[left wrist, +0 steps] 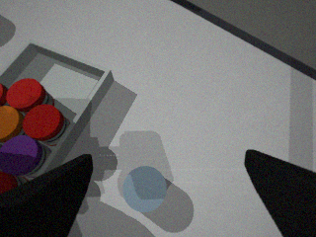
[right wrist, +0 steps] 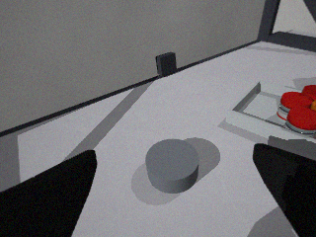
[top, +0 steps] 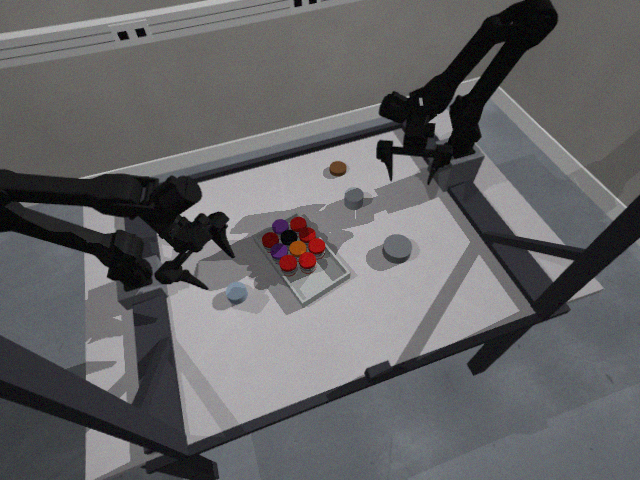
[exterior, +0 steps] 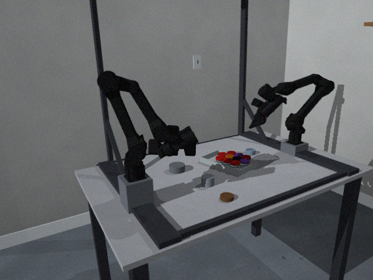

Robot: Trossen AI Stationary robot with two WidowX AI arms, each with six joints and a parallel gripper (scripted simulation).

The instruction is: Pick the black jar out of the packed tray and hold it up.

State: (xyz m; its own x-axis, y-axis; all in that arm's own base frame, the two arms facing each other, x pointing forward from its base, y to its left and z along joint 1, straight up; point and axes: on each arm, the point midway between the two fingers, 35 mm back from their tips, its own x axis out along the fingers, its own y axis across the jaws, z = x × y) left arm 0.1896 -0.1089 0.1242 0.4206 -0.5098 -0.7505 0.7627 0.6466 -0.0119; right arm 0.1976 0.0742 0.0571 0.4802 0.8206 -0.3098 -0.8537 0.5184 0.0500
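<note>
Now: left hand 5 cm short of the purple jar, 16 cm to the left of it and 15 cm above it. The rest, counted from my left hand: light blue cylinder 3 cm to the right, 16 cm below; black jar 8 cm ahead, 20 cm to the right, 15 cm below; orange jar 4 cm ahead, 21 cm to the right, 15 cm below.
</note>
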